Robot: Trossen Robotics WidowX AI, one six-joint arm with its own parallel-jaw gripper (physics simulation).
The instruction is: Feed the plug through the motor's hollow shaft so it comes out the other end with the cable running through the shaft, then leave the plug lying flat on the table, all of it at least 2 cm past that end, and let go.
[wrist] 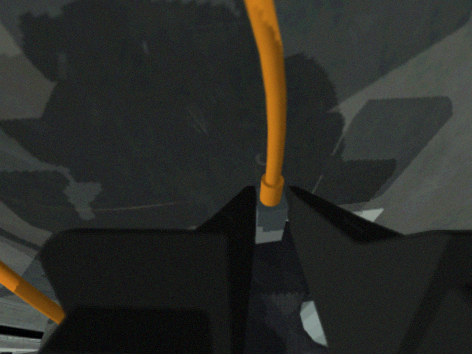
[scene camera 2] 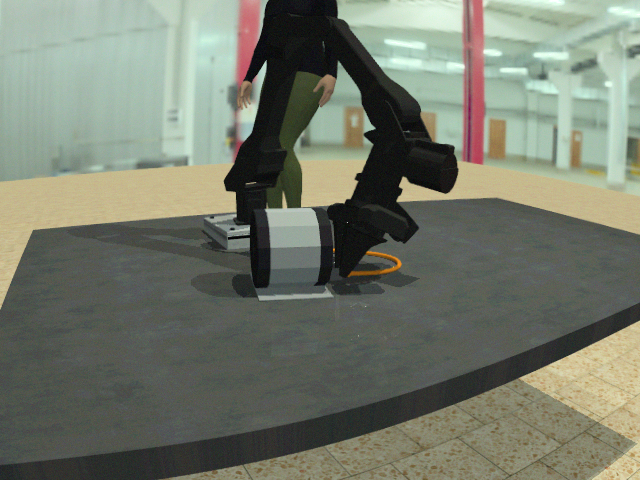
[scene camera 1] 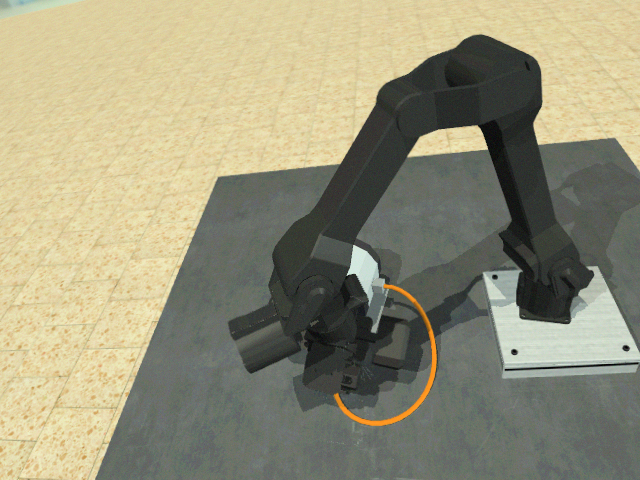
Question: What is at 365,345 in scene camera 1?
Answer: The gripper.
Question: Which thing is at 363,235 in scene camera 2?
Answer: The gripper.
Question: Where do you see a light plate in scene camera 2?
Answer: At 301,292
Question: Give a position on a grey plug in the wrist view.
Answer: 270,220
